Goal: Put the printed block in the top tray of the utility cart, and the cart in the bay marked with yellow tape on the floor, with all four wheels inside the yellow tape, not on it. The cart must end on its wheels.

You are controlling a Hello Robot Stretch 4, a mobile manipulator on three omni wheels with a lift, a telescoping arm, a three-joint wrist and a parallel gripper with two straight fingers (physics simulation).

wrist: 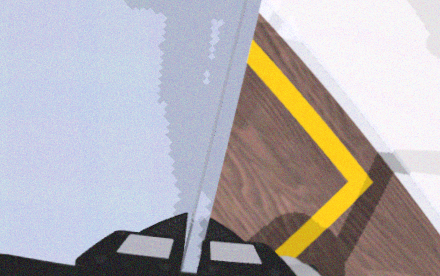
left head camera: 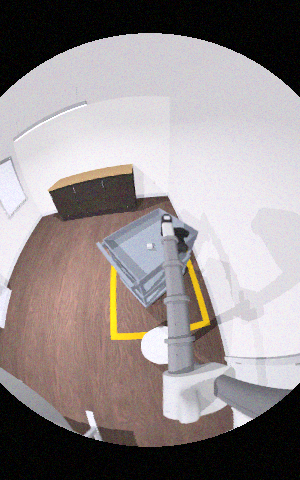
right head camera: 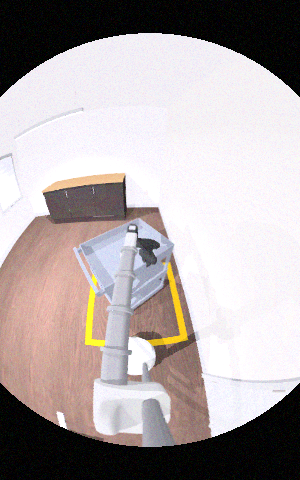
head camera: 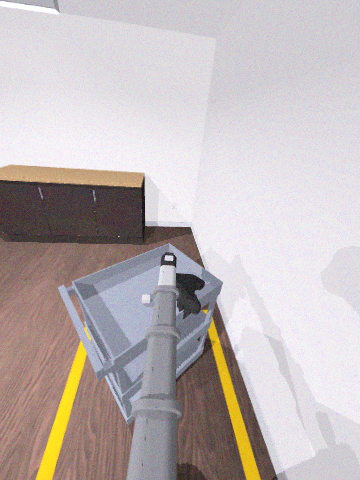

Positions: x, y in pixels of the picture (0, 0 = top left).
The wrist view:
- my gripper: 193, 232
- yellow tape bay: 359, 181
